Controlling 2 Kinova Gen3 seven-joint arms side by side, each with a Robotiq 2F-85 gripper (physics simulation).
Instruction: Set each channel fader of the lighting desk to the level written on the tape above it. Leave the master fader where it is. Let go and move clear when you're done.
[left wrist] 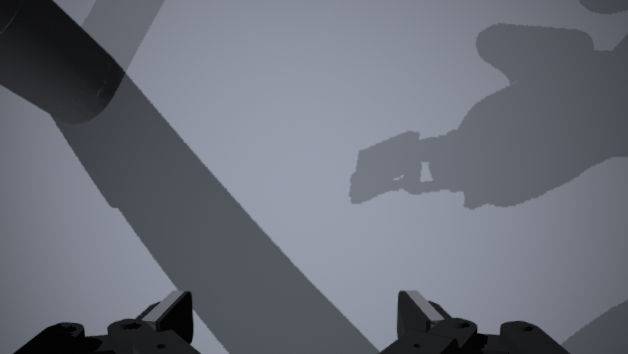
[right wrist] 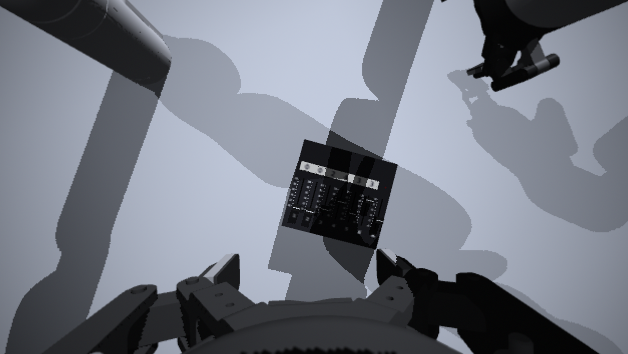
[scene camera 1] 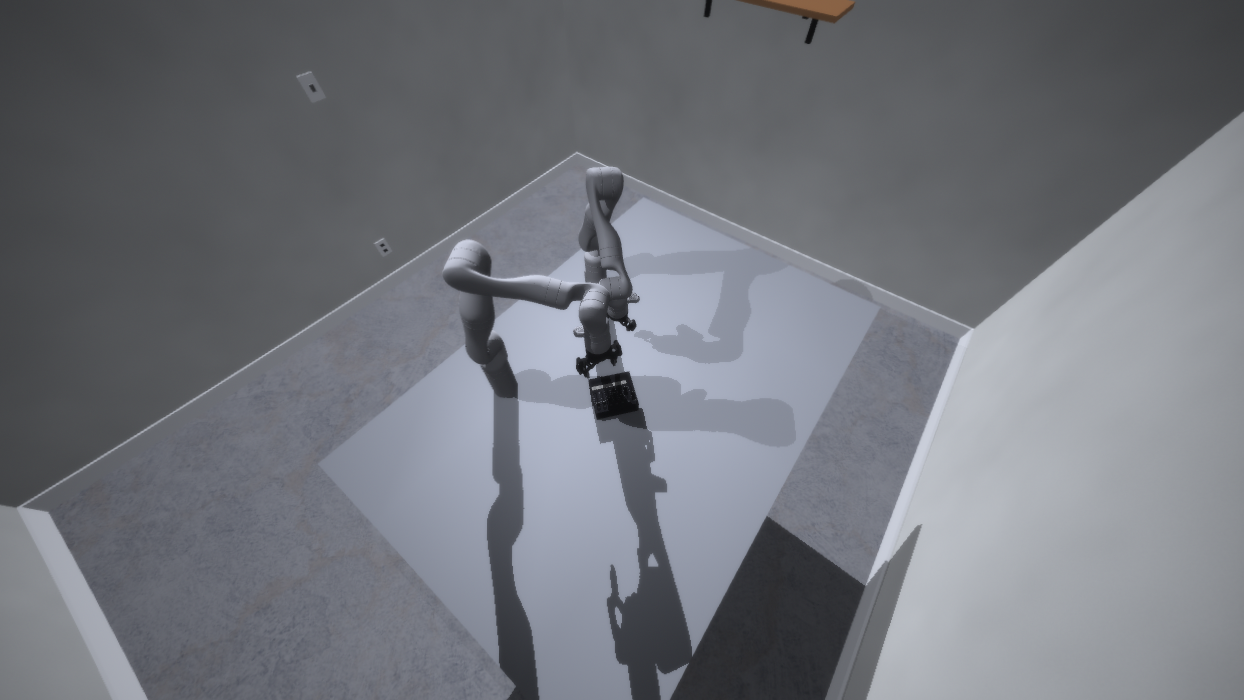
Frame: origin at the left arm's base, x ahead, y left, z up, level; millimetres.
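Seen in the pictures: left gripper, between the fingertips: [left wrist: 295, 315] [right wrist: 462, 33] [scene camera 1: 618, 322]; right gripper, between the fingertips: [right wrist: 308, 266] [scene camera 1: 600, 369]; left arm's base, origin of its link: [left wrist: 84, 86]; right arm's base, origin of its link: [right wrist: 145, 59] [scene camera 1: 505, 387].
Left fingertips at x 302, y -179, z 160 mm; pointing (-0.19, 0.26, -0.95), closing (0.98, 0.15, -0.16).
Pixels of each thing's top centre, then the offset from my left fingertips to it. Level surfaces: height alone.
- lighting desk, centre of its top: [right wrist: 341, 194] [scene camera 1: 613, 389] dy -193, dx +147, dz -92 mm
- master fader's cap, centre of its top: [right wrist: 379, 220] dy -149, dx +207, dz -92 mm
- pale surface, height of its surface: dz -161 mm
The lighting desk [scene camera 1: 614, 398] [right wrist: 389, 175] is a black box. Its white tape [right wrist: 314, 169] reads 0, 0, 2, an unclear fourth figure, 3, 3. The first two channel faders' caps [right wrist: 296, 208] [right wrist: 309, 212] sit low; the fourth and sixth caps [right wrist: 341, 202] [right wrist: 370, 201] stand higher. The master fader's cap [right wrist: 380, 220] is at the right end. Exact levels are too small to read, and shadow darkens the middle. My right gripper [scene camera 1: 598, 358] [right wrist: 308, 266] is open and empty, raised near the desk, not touching it. My left gripper [scene camera 1: 628, 323] [left wrist: 295, 315] is open and empty, away from the desk.
The desk stands on a pale surface [scene camera 1: 417, 444] [left wrist: 300, 100] [right wrist: 200, 200] crossed by arm shadows. In scene camera 1, the right forearm [scene camera 1: 535, 289] reaches across to the left arm's wrist [scene camera 1: 615, 289], and they overlap there. The left gripper's fingers show at the upper right of the right wrist view.
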